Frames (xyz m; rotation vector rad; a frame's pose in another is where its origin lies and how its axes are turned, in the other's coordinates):
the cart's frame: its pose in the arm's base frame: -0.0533 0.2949 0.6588 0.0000 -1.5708 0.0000
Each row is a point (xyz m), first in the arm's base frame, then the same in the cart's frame.
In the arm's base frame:
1: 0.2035 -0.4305 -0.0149
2: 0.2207 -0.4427 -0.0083
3: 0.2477 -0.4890 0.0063
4: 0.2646 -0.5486 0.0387
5: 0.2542 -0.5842 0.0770
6: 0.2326 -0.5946 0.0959
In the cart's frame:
1: -0.6737 -0.7254 -0.2568
2: -0.6671 -0.7376 -0.2740
3: -0.6525 -0.7839 -0.3010
4: -0.6201 -0.8435 -0.3179
5: -0.5818 -0.8791 -0.3075
6: -0.5629 -0.8895 -0.2859

